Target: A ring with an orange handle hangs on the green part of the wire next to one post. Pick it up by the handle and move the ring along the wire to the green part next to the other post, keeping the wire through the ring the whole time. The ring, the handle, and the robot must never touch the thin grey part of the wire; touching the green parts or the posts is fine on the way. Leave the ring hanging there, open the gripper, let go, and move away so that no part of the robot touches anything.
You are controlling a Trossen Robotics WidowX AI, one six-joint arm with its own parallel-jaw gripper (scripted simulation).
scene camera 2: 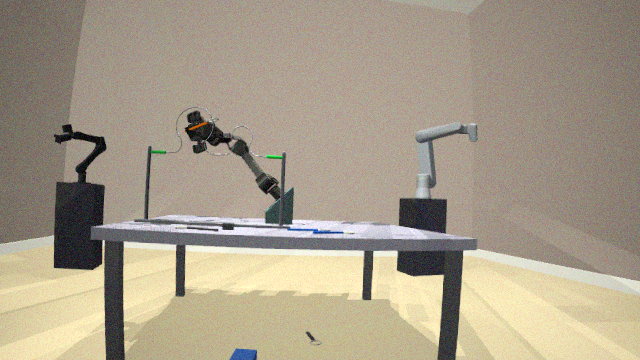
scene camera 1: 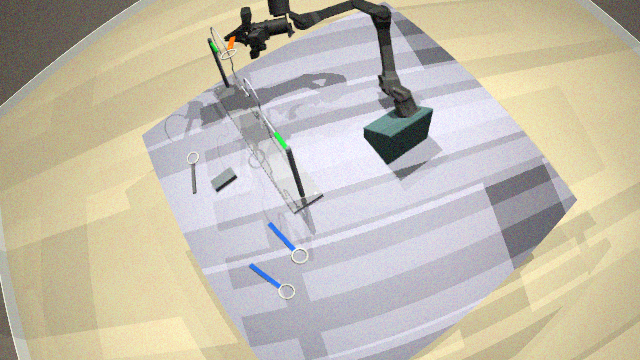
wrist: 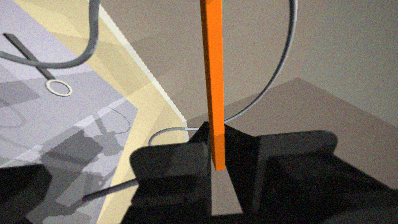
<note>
In view: my gripper (scene camera 1: pixel 224 39).
My gripper also shows in the wrist view (wrist: pixel 211 124).
</note>
